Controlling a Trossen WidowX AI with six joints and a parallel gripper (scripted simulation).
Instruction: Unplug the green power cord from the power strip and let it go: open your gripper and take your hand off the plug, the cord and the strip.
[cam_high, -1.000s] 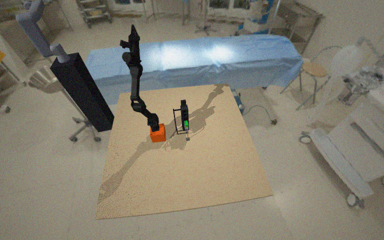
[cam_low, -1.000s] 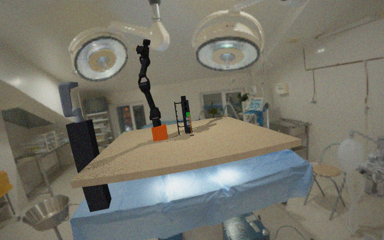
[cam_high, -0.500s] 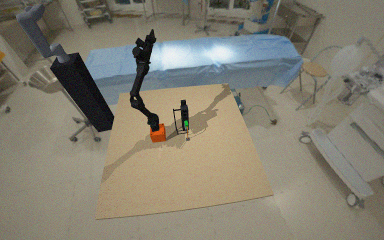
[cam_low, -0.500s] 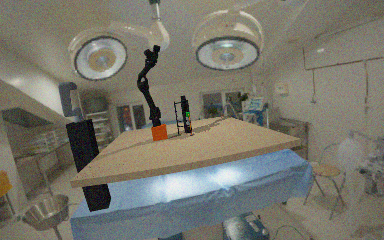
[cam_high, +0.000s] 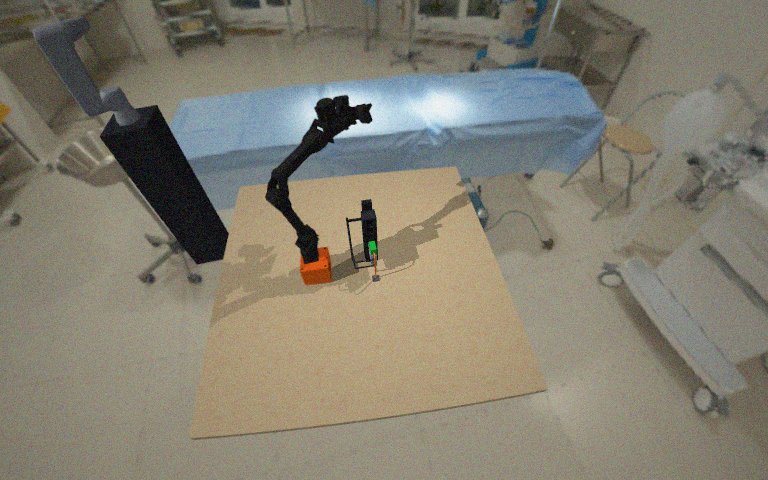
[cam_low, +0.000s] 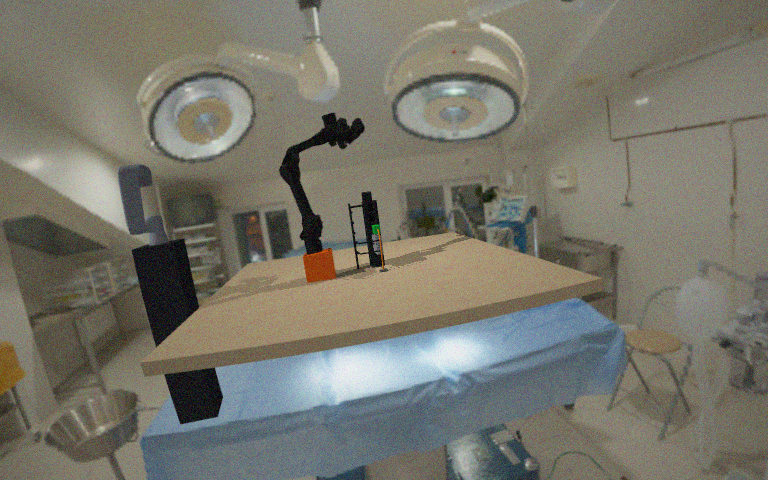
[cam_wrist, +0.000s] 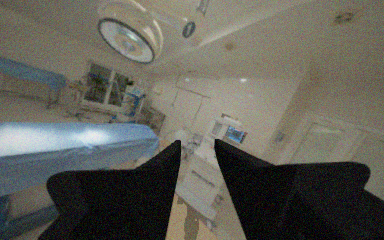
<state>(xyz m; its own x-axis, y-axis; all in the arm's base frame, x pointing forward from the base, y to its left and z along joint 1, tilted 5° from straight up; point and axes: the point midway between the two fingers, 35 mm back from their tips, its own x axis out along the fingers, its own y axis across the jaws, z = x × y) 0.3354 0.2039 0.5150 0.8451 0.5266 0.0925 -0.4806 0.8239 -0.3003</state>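
My gripper tip is now 80 mm past the green plug, 310 mm to the left of it and 450 mm above it.
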